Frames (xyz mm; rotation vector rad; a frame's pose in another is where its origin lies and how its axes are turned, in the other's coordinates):
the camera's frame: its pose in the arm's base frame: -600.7 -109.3 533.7 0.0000 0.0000 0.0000
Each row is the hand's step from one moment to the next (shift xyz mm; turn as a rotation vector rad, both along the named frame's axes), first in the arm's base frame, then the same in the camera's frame.
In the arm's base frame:
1: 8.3 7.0 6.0 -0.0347 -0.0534 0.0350
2: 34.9 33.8 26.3 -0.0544 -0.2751 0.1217
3: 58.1 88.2 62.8 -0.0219 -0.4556 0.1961
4: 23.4 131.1 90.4 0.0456 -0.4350 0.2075
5: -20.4 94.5 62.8 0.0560 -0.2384 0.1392
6: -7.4 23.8 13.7 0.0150 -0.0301 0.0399
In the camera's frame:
1: 8.3 7.0 6.0 -0.0347 -0.0534 0.0350
2: 34.9 33.8 26.3 -0.0544 -0.2751 0.1217
3: 58.1 88.2 62.8 -0.0219 -0.4556 0.1961
4: 23.4 131.1 90.4 0.0456 -0.4350 0.2075
5: -20.4 94.5 62.8 0.0560 -0.2384 0.1392
6: -7.4 23.8 13.7 0.0150 -0.0301 0.0399

